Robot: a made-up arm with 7 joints. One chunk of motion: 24 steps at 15 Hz.
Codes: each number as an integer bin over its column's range. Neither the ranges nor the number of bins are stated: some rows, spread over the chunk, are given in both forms.
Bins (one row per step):
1: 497 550 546 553 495 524 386
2: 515 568 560 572 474 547 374
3: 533 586 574 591 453 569 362
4: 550 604 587 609 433 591 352
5: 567 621 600 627 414 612 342
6: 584 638 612 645 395 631 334
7: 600 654 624 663 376 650 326
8: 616 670 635 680 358 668 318
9: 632 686 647 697 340 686 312
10: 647 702 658 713 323 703 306
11: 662 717 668 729 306 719 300
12: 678 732 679 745 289 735 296
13: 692 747 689 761 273 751 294
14: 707 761 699 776 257 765 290
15: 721 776 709 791 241 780 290
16: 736 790 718 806 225 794 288
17: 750 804 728 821 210 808 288
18: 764 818 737 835 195 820 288
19: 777 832 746 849 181 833 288
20: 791 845 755 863 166 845 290
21: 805 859 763 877 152 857 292
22: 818 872 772 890 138 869 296
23: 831 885 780 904 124 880 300
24: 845 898 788 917 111 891 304
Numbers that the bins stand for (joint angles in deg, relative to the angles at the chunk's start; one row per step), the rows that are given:
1: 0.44 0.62 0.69 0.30 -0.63 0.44 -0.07
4: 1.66 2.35 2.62 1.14 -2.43 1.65 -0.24
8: 3.18 4.46 4.87 2.21 -4.61 3.04 -0.41
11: 4.24 5.97 6.43 2.95 -6.12 3.95 -0.50
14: 5.28 7.38 7.89 3.65 -7.54 4.78 -0.55
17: 6.27 8.75 9.25 4.33 -8.90 5.56 -0.56
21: 7.53 10.52 10.90 5.17 -10.59 6.44 -0.54
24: 8.45 11.76 12.07 5.77 -11.78 7.05 -0.48
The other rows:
2: 0.86 1.19 1.35 0.59 -1.24 0.86 -0.13
3: 1.27 1.77 2.01 0.87 -1.85 1.25 -0.19
5: 2.05 2.89 3.23 1.41 -2.98 2.03 -0.29
6: 2.45 3.44 3.79 1.68 -3.53 2.37 -0.33
7: 2.81 3.95 4.36 1.95 -4.09 2.71 -0.37
9: 3.55 4.97 5.44 2.47 -5.13 3.36 -0.44
10: 3.90 5.49 5.96 2.71 -5.62 3.67 -0.47
12: 4.61 6.45 6.94 3.19 -6.61 4.24 -0.52
13: 4.93 6.93 7.42 3.43 -7.08 4.53 -0.53
15: 5.60 7.86 8.36 3.88 -8.00 5.05 -0.55
16: 5.94 8.31 8.78 4.10 -8.47 5.31 -0.56
18: 6.59 9.20 9.67 4.54 -9.34 5.77 -0.56
19: 6.89 9.65 10.10 4.75 -9.75 6.01 -0.56
20: 7.21 10.07 10.52 4.96 -10.18 6.23 -0.55
22: 7.83 10.93 11.32 5.36 -10.99 6.66 -0.52
23: 8.13 11.35 11.70 5.57 -11.40 6.86 -0.50

